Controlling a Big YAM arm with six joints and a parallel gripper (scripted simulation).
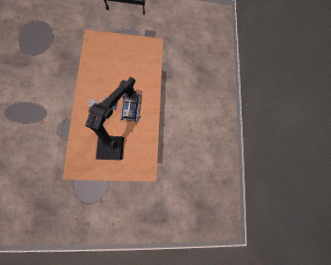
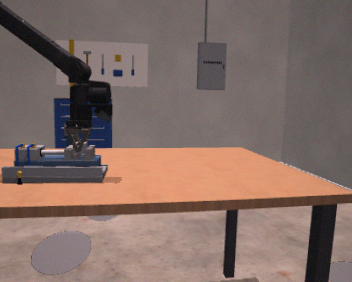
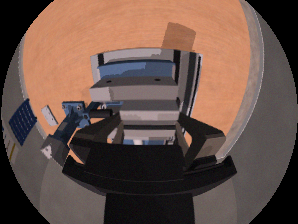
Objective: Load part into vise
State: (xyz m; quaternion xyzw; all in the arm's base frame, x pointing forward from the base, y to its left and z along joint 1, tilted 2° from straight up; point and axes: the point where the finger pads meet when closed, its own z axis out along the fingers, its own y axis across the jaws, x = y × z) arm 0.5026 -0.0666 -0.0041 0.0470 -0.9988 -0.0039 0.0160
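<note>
My gripper is now 10 mm below the grey part. Also, from my hand: vise (70 mm behind, 60 mm below, 10 mm to the left).
</note>
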